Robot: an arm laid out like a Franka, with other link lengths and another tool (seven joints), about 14 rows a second.
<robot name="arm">
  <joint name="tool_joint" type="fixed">
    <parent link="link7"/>
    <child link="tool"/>
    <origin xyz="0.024 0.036 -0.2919" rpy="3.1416 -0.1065 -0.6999"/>
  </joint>
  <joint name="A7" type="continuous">
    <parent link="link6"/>
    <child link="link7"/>
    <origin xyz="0.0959 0 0" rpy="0 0 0"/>
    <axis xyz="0 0 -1"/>
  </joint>
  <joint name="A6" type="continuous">
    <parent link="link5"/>
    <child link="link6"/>
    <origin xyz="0 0 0" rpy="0 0 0"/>
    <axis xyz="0 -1 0"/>
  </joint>
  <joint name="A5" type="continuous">
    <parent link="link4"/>
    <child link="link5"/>
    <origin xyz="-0.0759 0 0.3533" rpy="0 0 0"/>
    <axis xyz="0 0 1"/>
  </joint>
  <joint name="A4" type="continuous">
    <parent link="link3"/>
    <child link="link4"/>
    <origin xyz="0.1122 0 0" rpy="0 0 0"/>
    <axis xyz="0 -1 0"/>
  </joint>
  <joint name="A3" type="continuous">
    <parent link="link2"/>
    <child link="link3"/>
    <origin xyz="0 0 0.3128" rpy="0 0 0"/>
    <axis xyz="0 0 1"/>
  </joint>
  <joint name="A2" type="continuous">
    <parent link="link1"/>
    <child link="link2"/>
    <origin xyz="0 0 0" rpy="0 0 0"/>
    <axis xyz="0 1 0"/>
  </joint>
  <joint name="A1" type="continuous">
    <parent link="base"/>
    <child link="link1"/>
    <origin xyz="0 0 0.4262" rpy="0 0 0"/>
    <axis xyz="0 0 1"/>
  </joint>
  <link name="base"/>
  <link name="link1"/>
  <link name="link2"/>
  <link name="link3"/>
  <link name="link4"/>
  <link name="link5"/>
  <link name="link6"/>
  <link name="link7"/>
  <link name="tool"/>
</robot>
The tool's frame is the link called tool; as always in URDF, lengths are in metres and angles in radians. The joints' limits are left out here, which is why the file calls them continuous.
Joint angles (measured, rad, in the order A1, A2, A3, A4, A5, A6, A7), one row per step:
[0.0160, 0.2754, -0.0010, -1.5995, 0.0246, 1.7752, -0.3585]
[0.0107, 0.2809, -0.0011, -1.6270, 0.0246, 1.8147, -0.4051]
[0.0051, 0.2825, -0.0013, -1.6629, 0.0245, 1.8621, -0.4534]
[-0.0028, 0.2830, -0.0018, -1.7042, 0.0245, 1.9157, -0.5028]
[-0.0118, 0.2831, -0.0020, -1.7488, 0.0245, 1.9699, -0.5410]
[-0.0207, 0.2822, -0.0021, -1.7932, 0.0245, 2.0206, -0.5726]
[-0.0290, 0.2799, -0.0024, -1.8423, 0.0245, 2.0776, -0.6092]
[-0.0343, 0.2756, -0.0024, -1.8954, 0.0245, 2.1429, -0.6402]
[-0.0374, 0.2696, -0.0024, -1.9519, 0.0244, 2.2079, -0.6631]
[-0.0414, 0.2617, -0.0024, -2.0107, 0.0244, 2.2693, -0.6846]
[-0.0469, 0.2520, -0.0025, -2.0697, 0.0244, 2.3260, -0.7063]
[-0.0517, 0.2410, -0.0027, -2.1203, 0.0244, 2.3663, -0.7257]
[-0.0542, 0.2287, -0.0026, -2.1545, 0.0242, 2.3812, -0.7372]
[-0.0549, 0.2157, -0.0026, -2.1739, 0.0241, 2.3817, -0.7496]
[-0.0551, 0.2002, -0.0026, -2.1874, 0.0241, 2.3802, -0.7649]
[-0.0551, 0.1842, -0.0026, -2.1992, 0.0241, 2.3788, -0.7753]
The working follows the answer.
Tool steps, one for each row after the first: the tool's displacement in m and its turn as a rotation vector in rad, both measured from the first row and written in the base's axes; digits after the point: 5 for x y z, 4 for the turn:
[0.00052, -0.00313, -0.01224, 0.0042, -0.0075, 0.0401]
[0.00026, -0.00668, -0.02504, 0.0079, -0.0185, 0.0813]
[-0.00051, -0.01196, -0.03892, 0.0109, -0.0314, 0.1210]
[-0.00249, -0.01785, -0.05384, 0.0126, -0.0417, 0.1487]
[-0.00579, -0.02362, -0.06818, 0.0135, -0.0495, 0.1702]
[-0.00993, -0.02914, -0.08293, 0.0140, -0.0604, 0.1970]
[-0.01366, -0.03269, -0.09718, 0.0127, -0.0773, 0.2215]
[-0.01925, -0.03483, -0.11149, 0.0107, -0.0919, 0.2402]
[-0.02738, -0.03737, -0.12552, 0.0090, -0.1025, 0.2567]
[-0.03745, -0.04069, -0.13856, 0.0075, -0.1100, 0.2718]
[-0.04860, -0.04340, -0.14863, 0.0073, -0.1108, 0.2856]
[-0.05891, -0.04439, -0.15363, 0.0088, -0.1040, 0.2945]
[-0.06611, -0.04447, -0.15373, 0.0105, -0.0984, 0.3062]
[-0.07058, -0.04441, -0.15039, 0.0113, -0.0991, 0.3213]
[-0.07392, -0.04427, -0.14617, 0.0113, -0.1020, 0.3317]

Tool pose at each row, in the base's axes (x y z in m, rotation vector in rad; rounded; the steps above come from the unrounded poses):
[0.62854, 0.05806, 0.36340, 3.0865, -0.5170, 0.0043]
[0.62906, 0.05493, 0.35116, 3.1016, -0.4560, 0.0152]
[0.62880, 0.05139, 0.33837, 3.1157, -0.3927, 0.0317]
[0.62804, 0.04611, 0.32448, -3.1196, 0.3306, -0.0512]
[0.62605, 0.04021, 0.30956, -3.1203, 0.2870, -0.0668]
[0.62275, 0.03445, 0.29522, -3.1206, 0.2534, -0.0788]
[0.61862, 0.02892, 0.28047, -3.1210, 0.2114, -0.0956]
[0.61488, 0.02537, 0.26623, -3.1208, 0.1731, -0.1220]
[0.60929, 0.02323, 0.25191, -3.1209, 0.1439, -0.1451]
[0.60116, 0.02070, 0.23789, -3.1211, 0.1182, -0.1619]
[0.59109, 0.01737, 0.22484, -3.1215, 0.0945, -0.1739]
[0.57994, 0.01466, 0.21477, -3.1220, 0.0730, -0.1753]
[0.56963, 0.01367, 0.20978, -3.1225, 0.0591, -0.1645]
[0.56244, 0.01360, 0.20967, -3.1224, 0.0408, -0.1554]
[0.55796, 0.01366, 0.21302, -3.1217, 0.0172, -0.1564]
[0.55463, 0.01379, 0.21723, -3.1210, 0.0009, -0.1609]

